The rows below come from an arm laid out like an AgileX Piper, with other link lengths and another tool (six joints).
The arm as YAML. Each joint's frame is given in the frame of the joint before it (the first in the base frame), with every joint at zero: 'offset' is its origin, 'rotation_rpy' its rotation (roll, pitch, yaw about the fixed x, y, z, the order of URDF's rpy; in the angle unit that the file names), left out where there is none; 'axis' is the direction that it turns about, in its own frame. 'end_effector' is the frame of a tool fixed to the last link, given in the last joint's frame.
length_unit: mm
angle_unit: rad
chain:
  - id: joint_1
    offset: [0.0, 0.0, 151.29]
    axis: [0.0, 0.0, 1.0]
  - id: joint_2
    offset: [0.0, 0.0, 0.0]
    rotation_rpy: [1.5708, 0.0, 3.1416]
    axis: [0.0, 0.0, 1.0]
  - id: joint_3
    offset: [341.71, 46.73, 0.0]
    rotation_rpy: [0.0, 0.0, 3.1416]
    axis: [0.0, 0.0, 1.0]
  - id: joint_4
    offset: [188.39, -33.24, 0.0]
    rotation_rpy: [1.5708, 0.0, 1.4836]
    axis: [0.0, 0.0, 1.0]
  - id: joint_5
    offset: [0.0, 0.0, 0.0]
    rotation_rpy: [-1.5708, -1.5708, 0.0]
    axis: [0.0, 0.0, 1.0]
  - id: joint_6
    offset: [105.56, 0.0, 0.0]
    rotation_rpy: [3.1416, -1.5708, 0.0]
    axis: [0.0, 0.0, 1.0]
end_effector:
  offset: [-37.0, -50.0, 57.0]
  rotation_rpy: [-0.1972, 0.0, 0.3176]
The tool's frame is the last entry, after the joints.
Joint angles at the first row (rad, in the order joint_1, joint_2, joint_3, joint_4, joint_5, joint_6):
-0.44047, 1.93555, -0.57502, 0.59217, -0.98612, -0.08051
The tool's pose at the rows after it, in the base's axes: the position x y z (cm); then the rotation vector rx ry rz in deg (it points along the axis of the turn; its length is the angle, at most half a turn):
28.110, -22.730, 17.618, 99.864, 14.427, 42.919
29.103, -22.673, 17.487, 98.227, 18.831, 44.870
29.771, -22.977, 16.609, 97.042, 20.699, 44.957
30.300, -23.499, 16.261, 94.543, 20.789, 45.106
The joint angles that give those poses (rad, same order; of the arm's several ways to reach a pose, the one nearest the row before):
-0.44047, 1.93666, -0.57501, 0.46764, -0.98611, -0.07667
-0.44048, 1.95659, -0.57500, 0.39303, -1.01488, -0.07676
-0.44046, 2.00300, -0.57500, 0.36604, -1.06826, -0.07676
-0.44045, 2.04214, -0.57502, 0.35989, -1.14413, -0.07677

